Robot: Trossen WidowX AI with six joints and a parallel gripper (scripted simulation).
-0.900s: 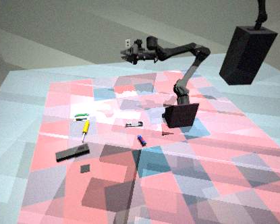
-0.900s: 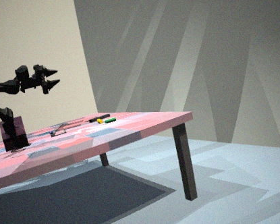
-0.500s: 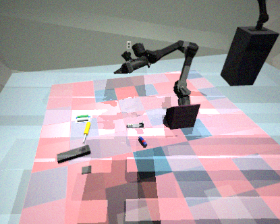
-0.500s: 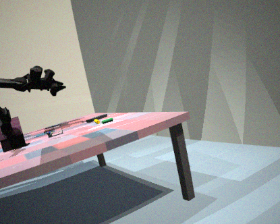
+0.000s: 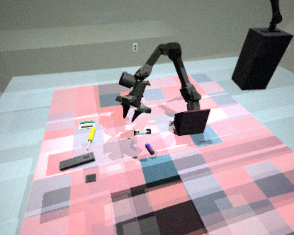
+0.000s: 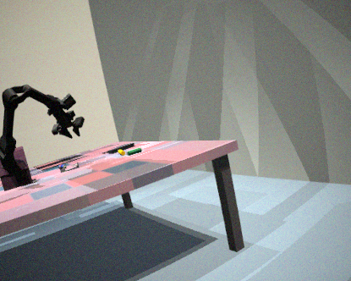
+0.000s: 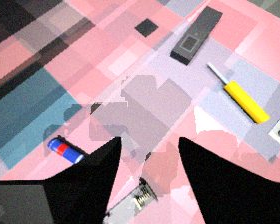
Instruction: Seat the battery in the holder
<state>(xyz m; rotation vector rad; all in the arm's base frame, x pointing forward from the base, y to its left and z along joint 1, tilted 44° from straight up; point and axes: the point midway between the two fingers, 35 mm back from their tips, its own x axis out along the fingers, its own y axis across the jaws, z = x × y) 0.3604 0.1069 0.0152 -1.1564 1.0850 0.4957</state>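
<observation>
The battery lies 14 cm below my gripper tip, 11 cm behind it and 8 cm to the left of it. From my gripper tip the other things lie so: yellow screwdriver 21 cm ahead, 14 cm below, 1 cm to the right; dark flat bar 25 cm ahead, 13 cm to the left, 13 cm below; white object 25 cm ahead, 14 cm to the right, 14 cm below.
</observation>
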